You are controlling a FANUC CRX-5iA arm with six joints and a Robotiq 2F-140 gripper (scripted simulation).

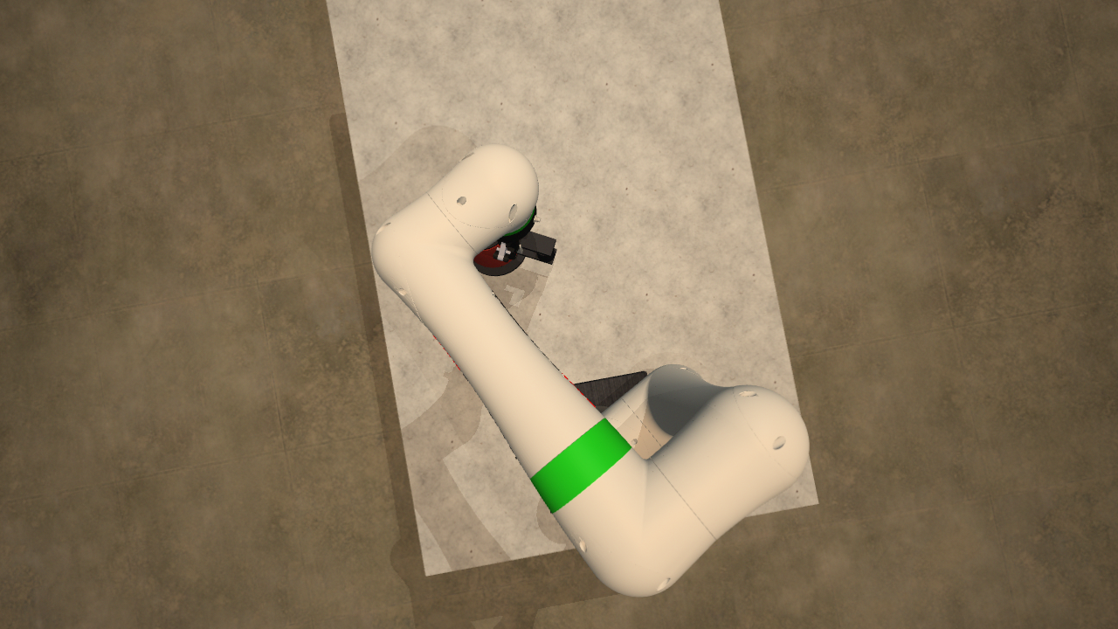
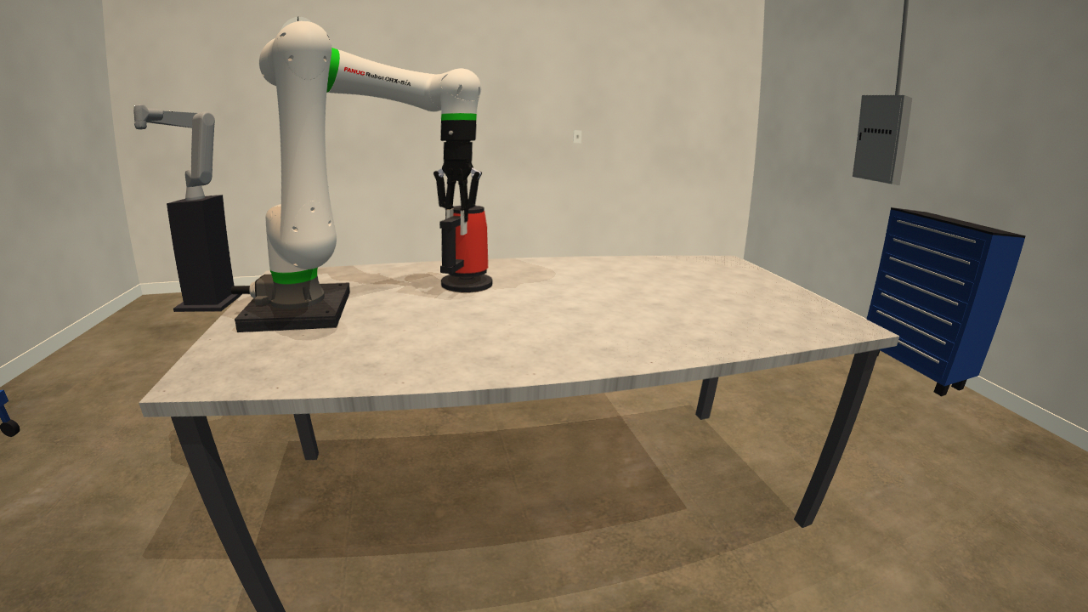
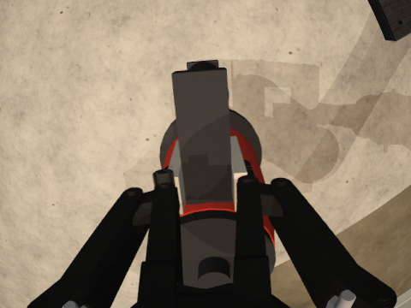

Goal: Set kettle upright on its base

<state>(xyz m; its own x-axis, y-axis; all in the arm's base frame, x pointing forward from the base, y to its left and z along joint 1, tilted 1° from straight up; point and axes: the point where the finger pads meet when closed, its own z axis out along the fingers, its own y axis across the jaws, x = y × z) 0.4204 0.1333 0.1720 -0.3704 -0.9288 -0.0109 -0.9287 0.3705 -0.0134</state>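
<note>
Right now my hand is 60 mm above the red kettle, 30 mm to the right of it and 10 mm short of it. Round my hand: round black base 180 mm below, 60 mm to the left, 30 mm ahead.
</note>
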